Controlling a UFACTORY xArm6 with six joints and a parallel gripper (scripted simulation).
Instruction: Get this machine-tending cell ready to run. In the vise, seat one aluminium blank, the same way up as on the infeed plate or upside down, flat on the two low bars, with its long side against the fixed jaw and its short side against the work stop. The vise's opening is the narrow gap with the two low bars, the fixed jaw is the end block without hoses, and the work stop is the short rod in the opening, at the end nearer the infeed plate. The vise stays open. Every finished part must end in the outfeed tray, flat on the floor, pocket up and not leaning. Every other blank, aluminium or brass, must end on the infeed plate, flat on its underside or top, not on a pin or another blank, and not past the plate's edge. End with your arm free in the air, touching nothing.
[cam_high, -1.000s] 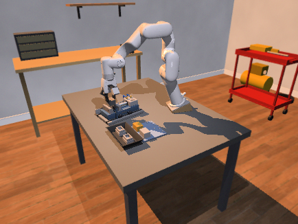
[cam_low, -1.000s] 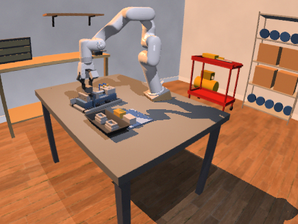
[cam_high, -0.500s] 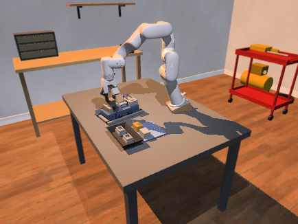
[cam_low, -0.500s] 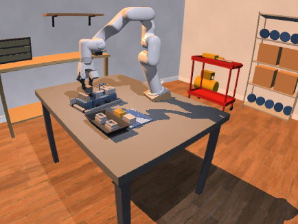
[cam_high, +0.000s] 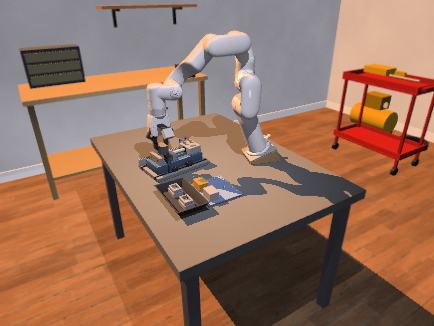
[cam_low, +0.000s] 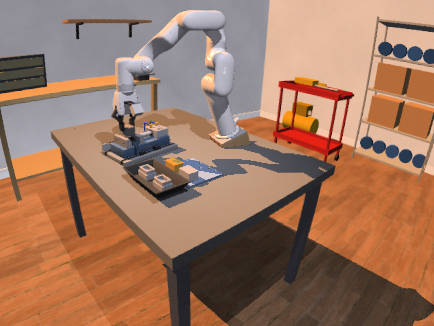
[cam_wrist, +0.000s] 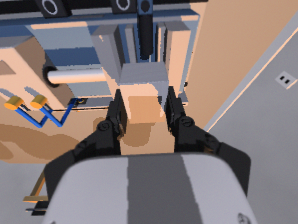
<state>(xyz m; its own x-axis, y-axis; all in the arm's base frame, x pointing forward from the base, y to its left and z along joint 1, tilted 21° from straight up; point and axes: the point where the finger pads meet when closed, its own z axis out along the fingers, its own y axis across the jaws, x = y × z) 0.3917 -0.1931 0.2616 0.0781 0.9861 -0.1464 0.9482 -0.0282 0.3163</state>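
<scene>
My gripper is now 50 mm to the right of the work stop rod, 50 mm above it and 10 mm short of it. From my hand the other things lie so: aluminium blank 20 mm below; vise 100 mm below, 60 mm behind, 10 mm to the left; white cylinder rod 90 mm behind, 60 mm below, 10 mm to the left.
</scene>
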